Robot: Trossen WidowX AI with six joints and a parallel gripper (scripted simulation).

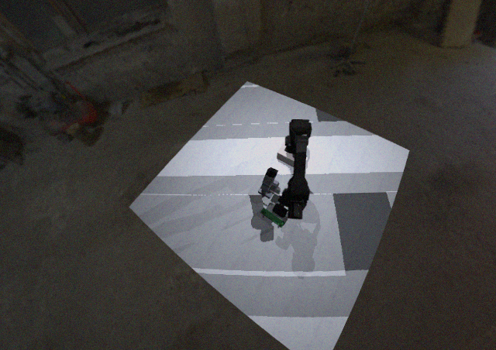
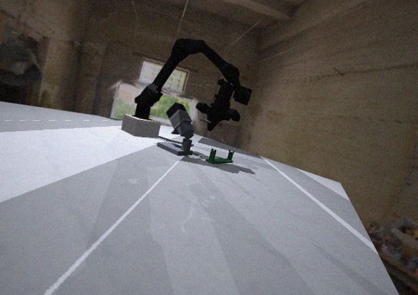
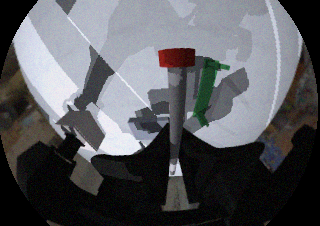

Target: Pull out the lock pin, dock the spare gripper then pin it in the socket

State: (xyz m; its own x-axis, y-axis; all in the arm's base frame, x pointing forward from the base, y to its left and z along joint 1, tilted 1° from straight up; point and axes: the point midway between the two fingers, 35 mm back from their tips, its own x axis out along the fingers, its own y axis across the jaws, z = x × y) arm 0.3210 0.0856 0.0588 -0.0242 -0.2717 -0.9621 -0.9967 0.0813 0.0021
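My gripper tip is now 11 cm to the left of the grey mount, 4 cm past it and 4 cm above it. Also, from my gripper tip: green cradle: 9 cm ahead, 8 cm below, 1 cm to the right; then black spare gripper: 11 cm to the right, 7 cm behind, 2 cm above.
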